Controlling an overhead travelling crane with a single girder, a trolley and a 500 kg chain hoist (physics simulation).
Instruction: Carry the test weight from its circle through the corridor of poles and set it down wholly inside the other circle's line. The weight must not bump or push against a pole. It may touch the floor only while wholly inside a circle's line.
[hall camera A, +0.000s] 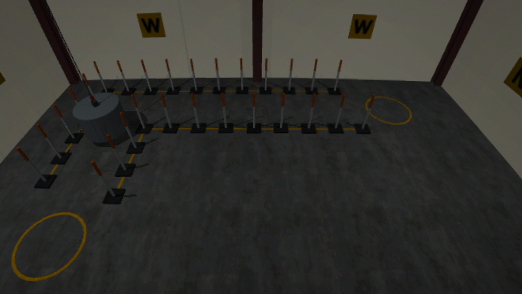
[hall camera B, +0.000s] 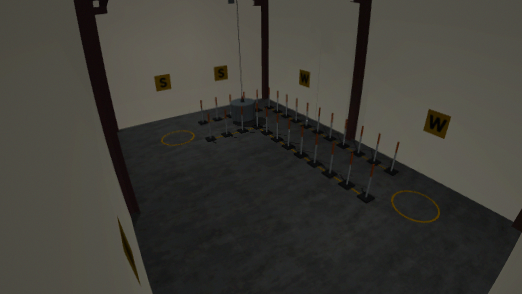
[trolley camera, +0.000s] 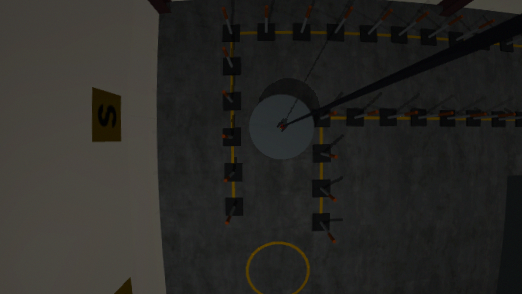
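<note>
The grey cylindrical test weight (hall camera A: 100, 125) (hall camera B: 243, 111) (trolley camera: 281, 145) hangs upright on the chain at the corridor's bend. The hook (hall camera A: 95, 102) (hall camera B: 242, 100) (trolley camera: 282, 126) is on the weight's top centre. In the trolley view the weight's right edge appears close to the inner corner pole's base (trolley camera: 322, 120), with a wider gap to the left pole row; I cannot tell the exact clearance. Its shadow shows behind it. One yellow circle (hall camera A: 35, 279) (hall camera B: 177, 145) (trolley camera: 278, 242) lies beyond the short leg's open end, the other circle (hall camera A: 411, 114) (hall camera B: 419, 221) beyond the long leg's end.
Red-and-white poles on black bases line both sides of the L-shaped corridor, including an inner long row (hall camera A: 254, 112) (hall camera B: 301, 140) and an outer long row (hall camera A: 241, 75) (hall camera B: 332, 125) near the W wall (hall camera A: 310, 55). The S wall (hall camera B: 190, 45) (trolley camera: 60, 150) stands beyond the short leg's outer row.
</note>
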